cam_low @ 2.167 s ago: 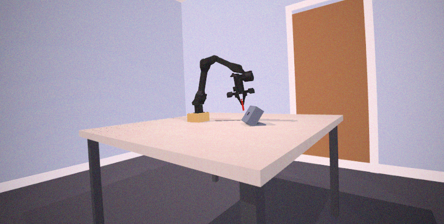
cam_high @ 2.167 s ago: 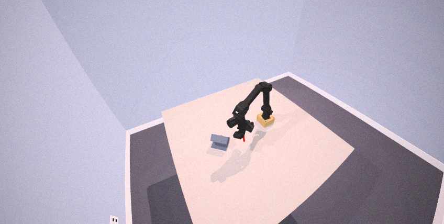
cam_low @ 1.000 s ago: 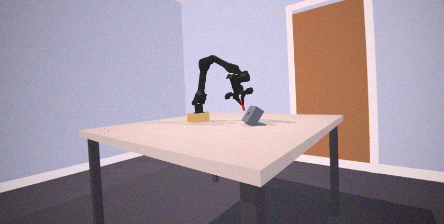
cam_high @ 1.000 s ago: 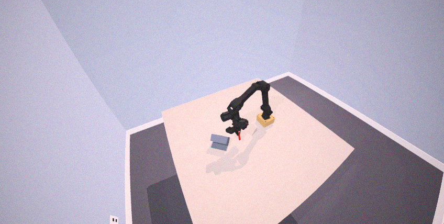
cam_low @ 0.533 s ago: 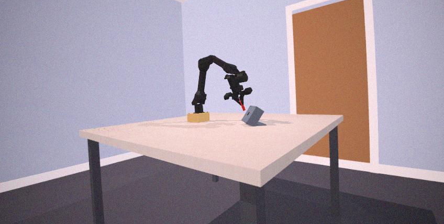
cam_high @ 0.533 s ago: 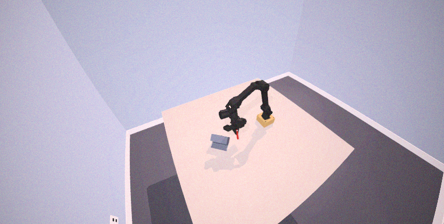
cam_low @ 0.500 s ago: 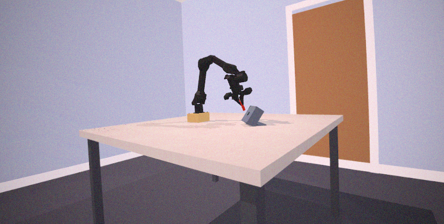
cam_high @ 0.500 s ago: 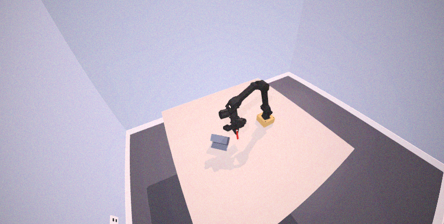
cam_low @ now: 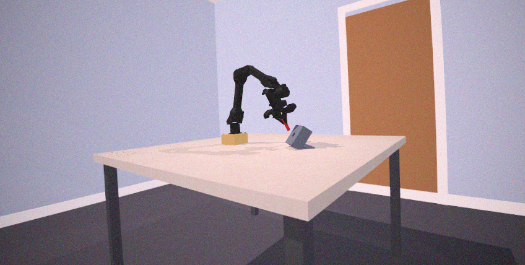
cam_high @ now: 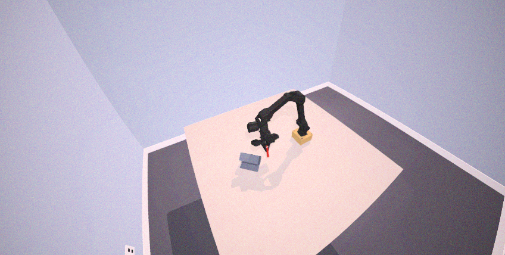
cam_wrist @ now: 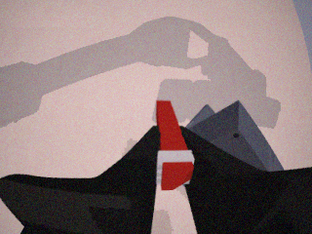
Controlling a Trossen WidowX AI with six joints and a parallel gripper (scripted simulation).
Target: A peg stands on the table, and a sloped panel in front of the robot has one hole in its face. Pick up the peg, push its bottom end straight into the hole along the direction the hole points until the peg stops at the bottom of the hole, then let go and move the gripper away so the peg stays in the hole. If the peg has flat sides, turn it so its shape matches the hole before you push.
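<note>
My gripper tip is now 110 mm short of the grey sloped panel, 60 mm above it and 30 mm to the left of it. Round my gripper tip: red square peg (20 mm above, 10 mm to the right).
</note>
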